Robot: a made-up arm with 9 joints. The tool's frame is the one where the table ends. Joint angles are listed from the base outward.
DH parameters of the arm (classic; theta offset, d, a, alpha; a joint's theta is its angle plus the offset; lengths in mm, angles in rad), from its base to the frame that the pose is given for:
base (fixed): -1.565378 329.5 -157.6 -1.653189
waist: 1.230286 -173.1 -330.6 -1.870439
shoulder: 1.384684 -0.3 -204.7 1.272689
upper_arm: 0.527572 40 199.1 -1.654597
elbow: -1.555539 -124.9 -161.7 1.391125
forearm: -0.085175 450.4 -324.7 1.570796
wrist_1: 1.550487 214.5 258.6 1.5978
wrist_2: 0 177.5 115 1.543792
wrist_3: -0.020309 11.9 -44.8 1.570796
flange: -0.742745 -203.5 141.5 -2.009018
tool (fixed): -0.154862 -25.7 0 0
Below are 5 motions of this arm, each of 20 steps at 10 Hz.
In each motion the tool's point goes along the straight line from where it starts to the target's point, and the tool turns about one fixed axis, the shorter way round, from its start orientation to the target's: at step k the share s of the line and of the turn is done. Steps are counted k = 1, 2, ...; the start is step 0. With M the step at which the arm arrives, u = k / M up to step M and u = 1 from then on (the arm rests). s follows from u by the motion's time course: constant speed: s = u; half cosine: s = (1 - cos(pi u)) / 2; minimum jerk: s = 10 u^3 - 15 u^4 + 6 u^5.
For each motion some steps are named. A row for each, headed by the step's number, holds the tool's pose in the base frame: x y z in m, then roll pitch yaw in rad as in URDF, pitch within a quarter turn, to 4 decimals.
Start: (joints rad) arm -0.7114 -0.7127 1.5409 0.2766 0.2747 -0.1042 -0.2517 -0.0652 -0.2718
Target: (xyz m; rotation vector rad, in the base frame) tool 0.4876 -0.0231 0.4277 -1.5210 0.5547 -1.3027
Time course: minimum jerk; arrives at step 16
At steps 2, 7, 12, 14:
2: 0.0850 -0.1162 0.4961 -1.2967 0.0816 -1.6046
7: 0.2355 -0.0814 0.4705 -1.3311 -0.1295 -1.4738
12: 0.4452 -0.0329 0.4349 -1.4313 -0.4111 -1.2653
14: 0.4810 -0.0246 0.4288 -1.4560 -0.4567 -1.2241

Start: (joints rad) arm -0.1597 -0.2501 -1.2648 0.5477 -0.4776 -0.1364 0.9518 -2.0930 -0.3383
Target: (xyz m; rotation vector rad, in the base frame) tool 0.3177 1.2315 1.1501 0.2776 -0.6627 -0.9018
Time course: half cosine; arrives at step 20
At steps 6, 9, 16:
6: 0.5497 1.0728 0.8479 0.8763 -1.0025 -1.8331
9: 0.4867 1.1159 0.9300 0.7062 -0.8655 -1.5502
16: 0.3456 1.2124 1.1138 0.5684 -0.5014 -1.1323

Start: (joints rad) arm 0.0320 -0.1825 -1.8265 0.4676 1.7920 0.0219 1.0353 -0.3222 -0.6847
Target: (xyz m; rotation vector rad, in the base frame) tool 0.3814 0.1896 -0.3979 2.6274 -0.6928 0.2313
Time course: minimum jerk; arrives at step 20
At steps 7, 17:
7: 0.0555 0.5214 0.0472 2.9543 0.1484 -0.9949
17: 0.3701 0.2011 -0.3824 2.7845 -0.2495 -0.4870

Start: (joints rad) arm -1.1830 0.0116 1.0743 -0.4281 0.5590 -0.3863 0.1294 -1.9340 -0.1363
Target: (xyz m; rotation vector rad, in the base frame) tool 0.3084 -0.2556 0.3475 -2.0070 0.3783 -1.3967
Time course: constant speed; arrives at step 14
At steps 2, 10, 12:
2: -0.0092 0.4507 0.9853 1.0317 -0.5319 3.0469
10: 0.2025 -0.0202 0.5601 -1.0462 -1.2767 -1.6002
12: 0.2555 -0.1379 0.4538 -1.6323 -1.0689 -1.1183

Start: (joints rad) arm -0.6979 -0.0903 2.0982 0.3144 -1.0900 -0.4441 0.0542 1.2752 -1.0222
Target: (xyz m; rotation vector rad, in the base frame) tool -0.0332 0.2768 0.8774 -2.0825 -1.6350 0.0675
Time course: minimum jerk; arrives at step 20
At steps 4, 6, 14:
4: -0.3076 0.3993 0.8636 2.8959 -0.8147 2.5358
6: -0.2770 0.3856 0.8651 3.0247 -0.7963 2.3485
14: -0.0807 0.2980 0.8750 -2.7543 -0.3930 1.4345

